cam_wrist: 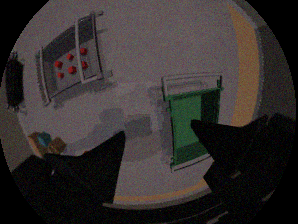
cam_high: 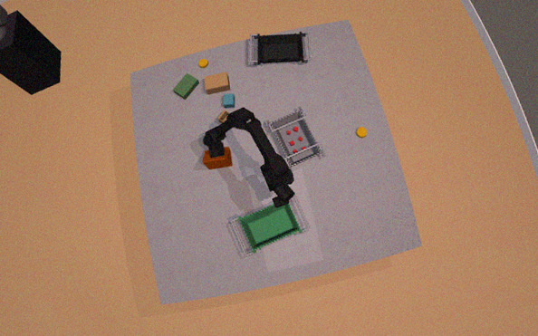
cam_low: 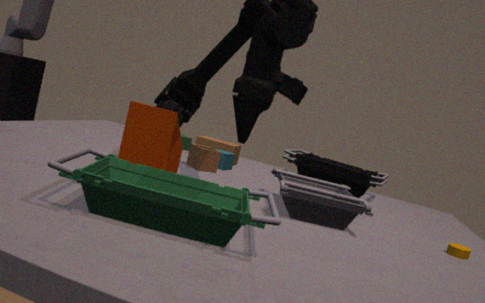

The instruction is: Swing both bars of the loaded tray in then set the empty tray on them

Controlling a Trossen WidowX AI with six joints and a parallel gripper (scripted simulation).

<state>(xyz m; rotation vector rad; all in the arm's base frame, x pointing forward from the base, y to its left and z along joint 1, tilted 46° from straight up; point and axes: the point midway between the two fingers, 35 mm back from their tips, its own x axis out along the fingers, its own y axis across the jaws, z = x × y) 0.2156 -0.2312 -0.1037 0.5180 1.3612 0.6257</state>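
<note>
Right now my gripper tip is 70 mm past the green tray, 140 mm to the left of it and 90 mm above it. Round my gripper tip: small box: 150 mm behind, 420 mm to the left, 120 mm below; cyan block: 120 mm behind, 520 mm to the left, 110 mm below; tan block: 160 mm behind, 630 mm to the left, 100 mm below.
</note>
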